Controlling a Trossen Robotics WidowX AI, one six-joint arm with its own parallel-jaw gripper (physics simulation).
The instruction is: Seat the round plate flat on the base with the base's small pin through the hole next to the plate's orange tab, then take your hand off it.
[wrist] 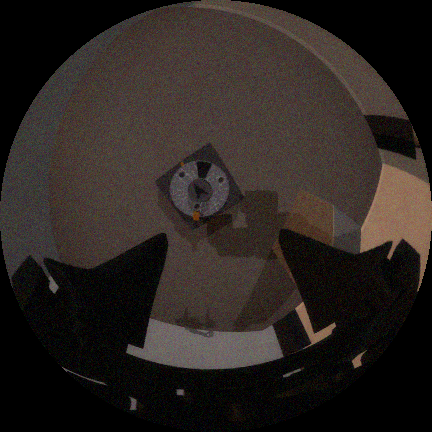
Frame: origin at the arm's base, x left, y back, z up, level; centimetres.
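Seen in the pictures: gripper, between the fingertips: [224,237].
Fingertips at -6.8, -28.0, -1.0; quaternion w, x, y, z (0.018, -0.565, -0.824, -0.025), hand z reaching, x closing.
A point is followed by its place in that frame, as x, y, z.
The round plate [181,199] @(-2.9, -32.2, -17.4), speckled light grey, lies over the dark square base [210,150] @(-12.8, -30.1, -18.5) near the middle of the wrist view. The base's corners stick out around it. The plate's orange tab [196,216] @(-1.1, -28.7, -16.1) points down in the view, with a small dark hole beside it. Two more holes, a dark wedge and a round centre opening show in the plate. A small orange mark [182,164] @(-8.9, -34.0, -18.4) shows at the base's upper-left edge. I cannot make out the small pin or tell whether the plate sits flat. My gripper [224,237] @(-6.7, -28.0, -1.0) is open and empty, its fingers apart from the plate and lower in the view.
The brown-grey table top [125,110] @(-17.7, -51.4, -20.9) surrounds the base. Dark shadows fall right of and below the base. A brown patch and a blue-grey patch show behind the right finger. A dark bar [392,136] stands at the far right edge.
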